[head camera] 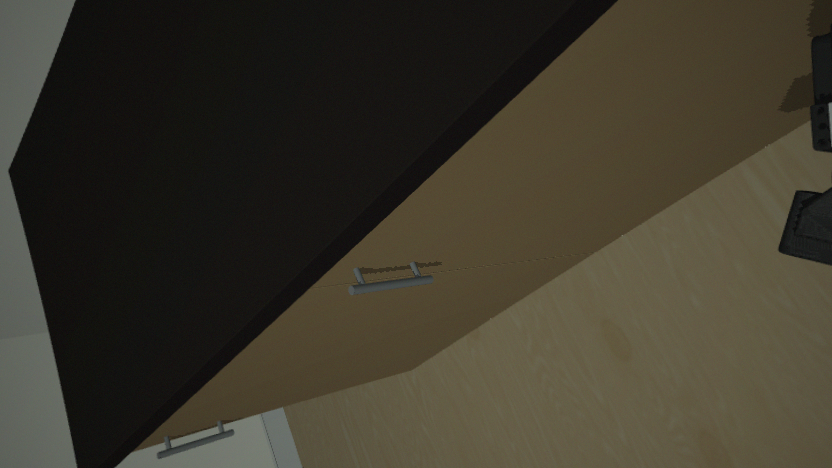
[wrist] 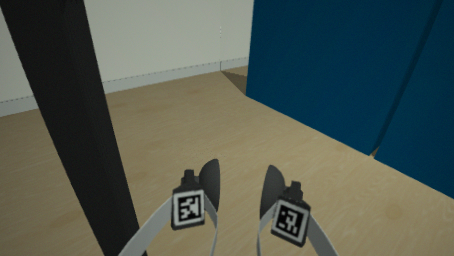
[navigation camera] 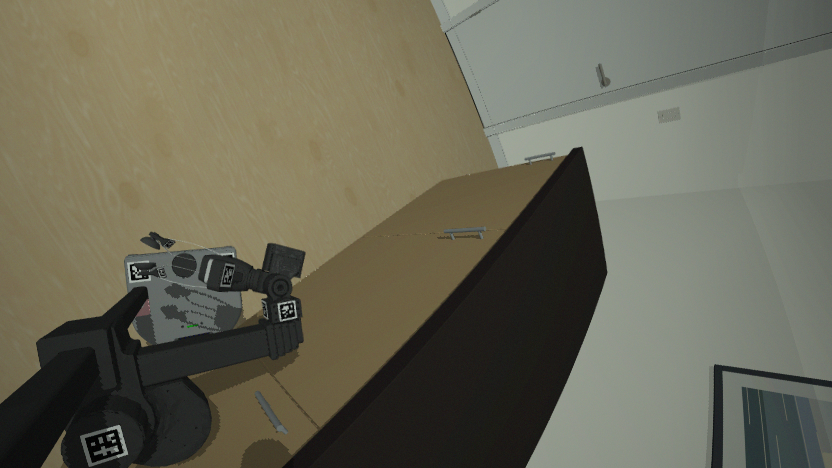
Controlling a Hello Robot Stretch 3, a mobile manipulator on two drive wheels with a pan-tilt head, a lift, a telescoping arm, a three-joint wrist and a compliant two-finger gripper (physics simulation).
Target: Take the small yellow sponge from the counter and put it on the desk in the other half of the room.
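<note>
The counter has a dark top and wood-coloured fronts with bar handles. It runs slantwise through the head and navigation views. The small yellow sponge does not show in any view, and I cannot make out the desk. My gripper is open, with its two fingertips apart and no object between them. In the navigation view it is over the robot's base, beside the counter's front and lower than its top. Part of the wrist shows at the right edge of the head view.
A blue panelled unit stands on the wooden floor at the right of the wrist view. A black post crosses the left. In the navigation view, a door is beyond the counter's far end, and a framed picture hangs on the wall.
</note>
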